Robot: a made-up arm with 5 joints. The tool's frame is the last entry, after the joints. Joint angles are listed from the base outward. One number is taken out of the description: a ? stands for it. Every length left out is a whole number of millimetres.
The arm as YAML. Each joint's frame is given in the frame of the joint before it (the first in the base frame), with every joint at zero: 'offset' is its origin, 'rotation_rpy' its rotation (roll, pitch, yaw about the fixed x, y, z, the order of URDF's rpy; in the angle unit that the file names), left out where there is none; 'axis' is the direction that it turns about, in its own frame. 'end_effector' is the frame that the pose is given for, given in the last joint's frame.
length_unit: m
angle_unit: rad
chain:
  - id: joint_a
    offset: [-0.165, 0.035, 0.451]
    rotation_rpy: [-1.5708, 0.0, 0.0]
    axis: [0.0, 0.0, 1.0]
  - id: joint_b
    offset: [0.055, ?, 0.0]
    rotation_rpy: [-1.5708, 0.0, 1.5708]
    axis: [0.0, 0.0, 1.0]
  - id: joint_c
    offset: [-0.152, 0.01, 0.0]
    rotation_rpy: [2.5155, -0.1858, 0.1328]
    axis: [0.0, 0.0, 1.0]
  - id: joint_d
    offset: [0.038, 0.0, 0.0]
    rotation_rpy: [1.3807, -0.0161, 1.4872]
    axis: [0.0, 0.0, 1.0]
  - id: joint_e
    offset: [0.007, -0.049, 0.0]
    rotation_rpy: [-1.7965, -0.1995, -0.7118]
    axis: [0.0, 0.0, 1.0]
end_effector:
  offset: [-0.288, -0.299, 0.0]
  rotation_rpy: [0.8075, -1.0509, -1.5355]
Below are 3 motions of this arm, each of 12 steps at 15 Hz.
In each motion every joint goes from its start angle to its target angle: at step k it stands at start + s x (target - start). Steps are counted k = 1, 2, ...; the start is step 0. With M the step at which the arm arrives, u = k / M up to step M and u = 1 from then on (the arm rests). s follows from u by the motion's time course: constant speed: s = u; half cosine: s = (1 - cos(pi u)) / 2; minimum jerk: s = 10 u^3 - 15 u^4 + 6 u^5.
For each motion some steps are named. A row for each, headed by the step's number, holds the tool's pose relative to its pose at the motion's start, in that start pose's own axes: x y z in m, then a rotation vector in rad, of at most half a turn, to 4 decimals.
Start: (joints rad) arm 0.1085 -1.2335 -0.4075 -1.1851 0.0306
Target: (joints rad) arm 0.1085 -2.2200 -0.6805 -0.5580 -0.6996
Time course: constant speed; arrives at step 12
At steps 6, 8, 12:
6: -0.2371 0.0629 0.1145 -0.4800 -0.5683 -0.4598
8: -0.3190 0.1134 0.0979 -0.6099 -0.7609 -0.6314
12: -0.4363 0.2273 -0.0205 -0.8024 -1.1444 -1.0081

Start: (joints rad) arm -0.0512 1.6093 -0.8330 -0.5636 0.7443
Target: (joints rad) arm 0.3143 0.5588 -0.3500 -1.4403 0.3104
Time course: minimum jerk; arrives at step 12
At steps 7, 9, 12:
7: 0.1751 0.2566 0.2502 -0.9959 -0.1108 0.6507
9: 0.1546 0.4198 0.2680 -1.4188 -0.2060 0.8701
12: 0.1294 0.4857 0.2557 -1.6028 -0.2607 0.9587

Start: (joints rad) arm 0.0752 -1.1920 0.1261 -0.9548 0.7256
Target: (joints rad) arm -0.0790 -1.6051 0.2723 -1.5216 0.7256
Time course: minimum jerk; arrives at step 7
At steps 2, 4, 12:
2: 0.0204 0.0088 0.0168 -0.0841 0.0756 0.0589
4: 0.0856 0.0536 0.0603 -0.3853 0.3377 0.2317
12: 0.1284 0.0990 0.0782 -0.6305 0.5377 0.3350

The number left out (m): 0.03
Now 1 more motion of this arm.
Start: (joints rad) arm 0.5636 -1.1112 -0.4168 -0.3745 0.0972
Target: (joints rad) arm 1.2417 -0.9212 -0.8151 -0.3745 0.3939
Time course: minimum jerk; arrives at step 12
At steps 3, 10, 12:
3: -0.0154 -0.0057 -0.0343 0.0741 0.0420 -0.0390
10: -0.1544 0.0791 -0.3045 0.7490 0.4141 -0.2483
12: -0.1601 0.0872 -0.3134 0.7783 0.4302 -0.2523

